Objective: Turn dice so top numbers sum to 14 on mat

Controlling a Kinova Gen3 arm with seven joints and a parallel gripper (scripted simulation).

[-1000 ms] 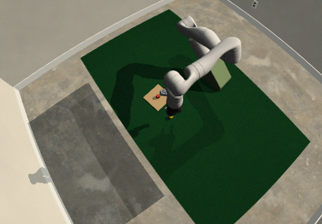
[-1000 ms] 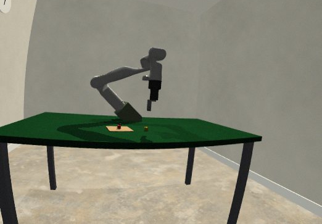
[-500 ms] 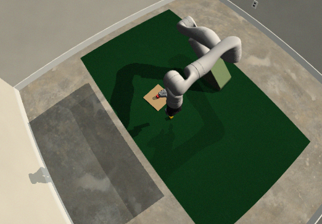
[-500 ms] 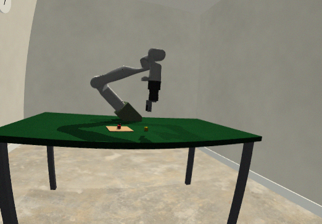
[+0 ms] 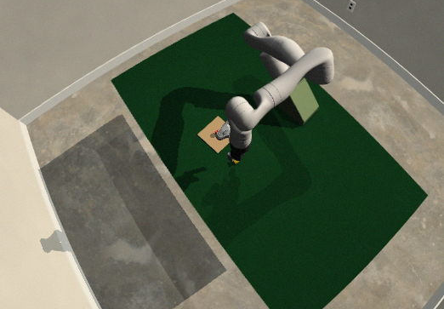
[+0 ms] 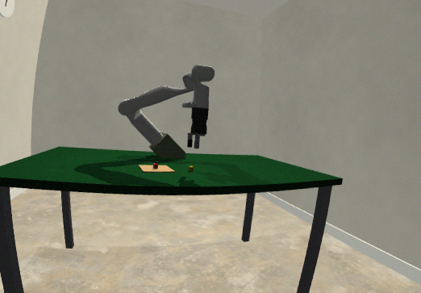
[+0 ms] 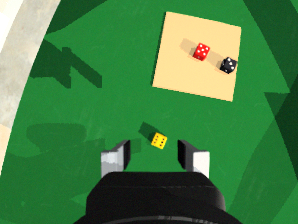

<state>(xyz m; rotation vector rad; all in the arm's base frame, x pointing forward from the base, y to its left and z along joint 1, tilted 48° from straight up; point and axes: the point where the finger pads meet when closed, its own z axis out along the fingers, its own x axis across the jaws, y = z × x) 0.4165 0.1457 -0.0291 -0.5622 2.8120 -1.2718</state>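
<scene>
Now: the yellow die 10 mm behind my hand and 120 mm below it. Also, from my hand: black die: 80 mm behind, 160 mm to the right, 110 mm below; then tan mat: 30 mm behind, 160 mm to the right, 120 mm below; then red die: 30 mm behind, 160 mm to the right, 110 mm below.
</scene>
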